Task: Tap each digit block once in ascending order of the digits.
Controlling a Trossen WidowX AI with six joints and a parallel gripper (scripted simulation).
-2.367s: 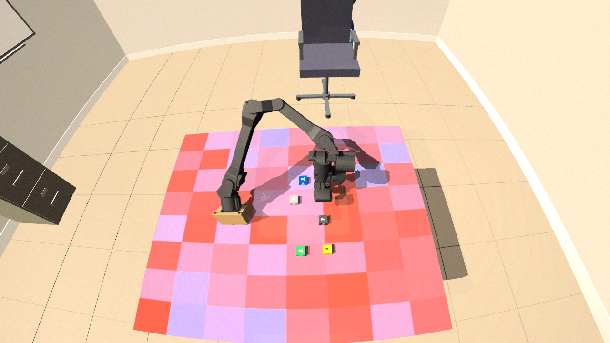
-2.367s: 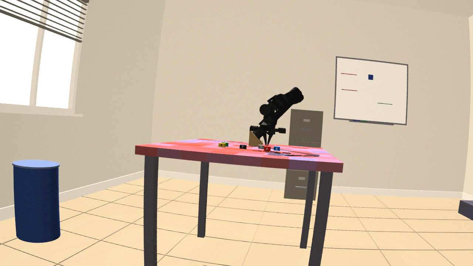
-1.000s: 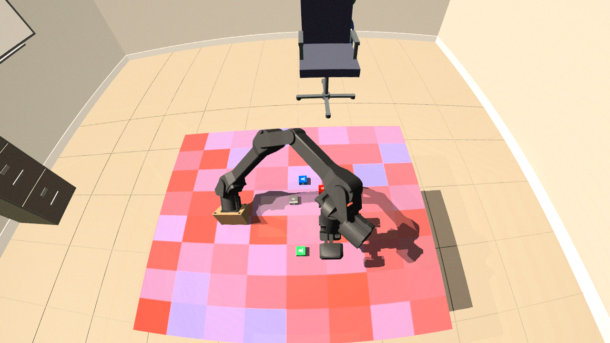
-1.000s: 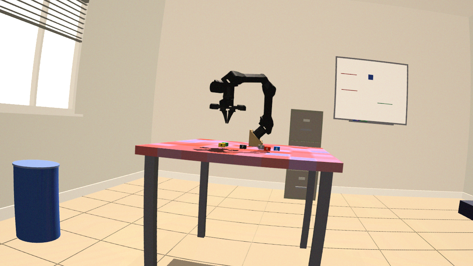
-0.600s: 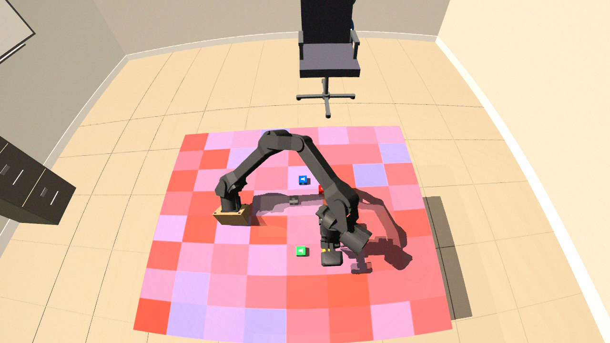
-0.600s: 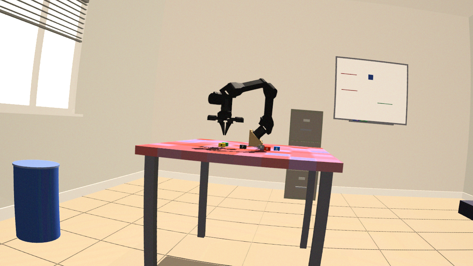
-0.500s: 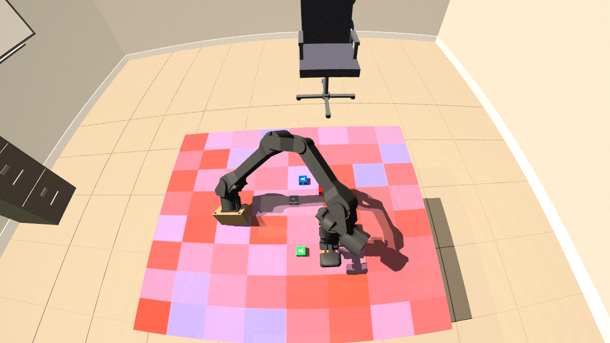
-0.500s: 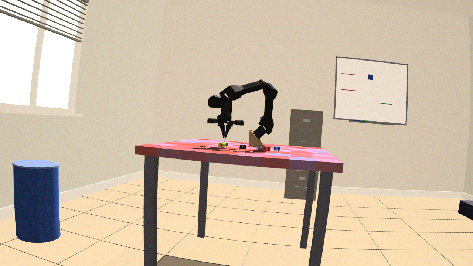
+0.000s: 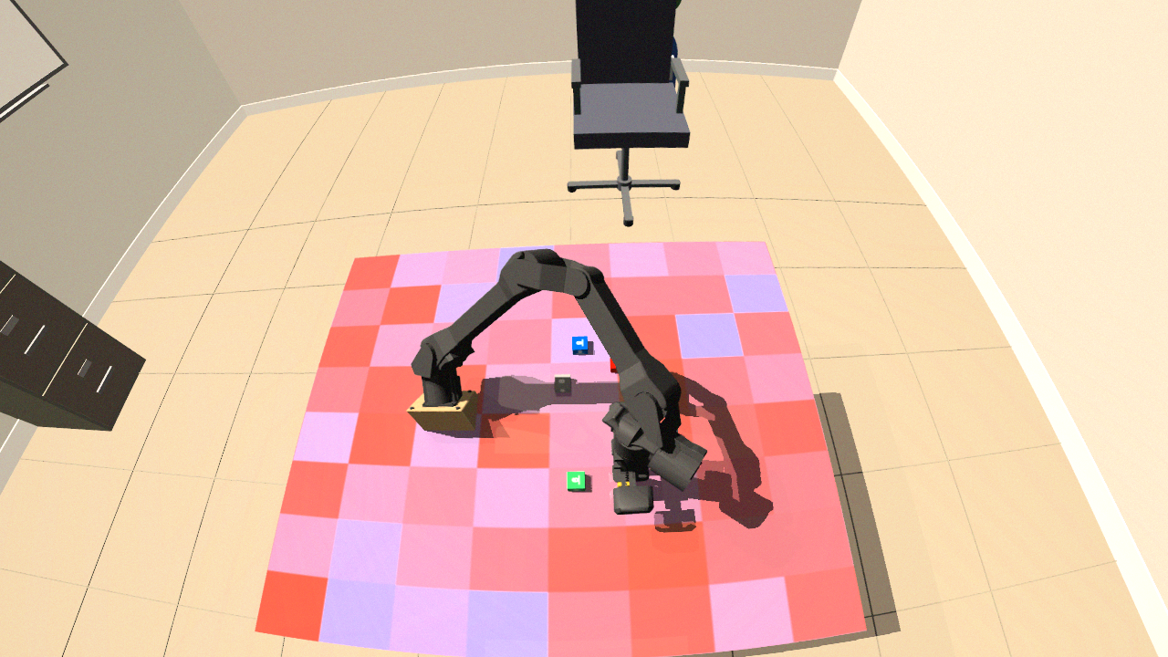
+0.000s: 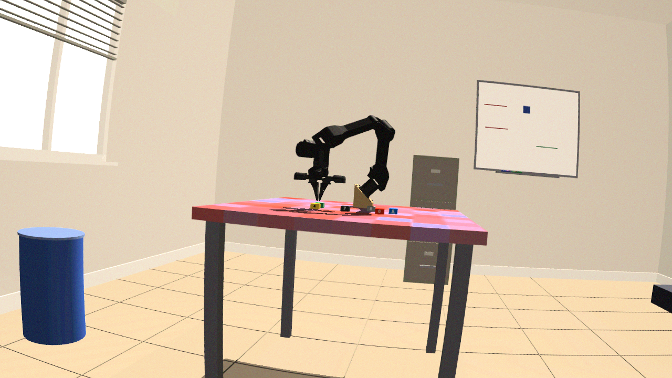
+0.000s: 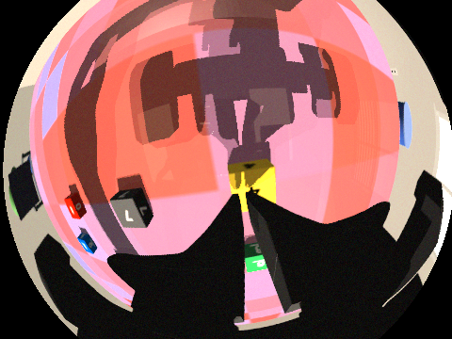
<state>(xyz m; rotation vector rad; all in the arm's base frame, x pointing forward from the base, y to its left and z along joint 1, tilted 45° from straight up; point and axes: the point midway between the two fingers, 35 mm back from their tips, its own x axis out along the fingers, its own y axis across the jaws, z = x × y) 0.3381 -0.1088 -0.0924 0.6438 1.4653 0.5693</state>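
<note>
Now: the yellow block 10 mm to the right of my gripper tip and 20 mm below it. Also, from my gripper tip: black block: 10 mm behind, 100 mm to the left, 20 mm below; red block: 10 mm ahead, 230 mm to the left, 20 mm below; green block: 90 mm behind, 10 mm to the right, 20 mm below.
</note>
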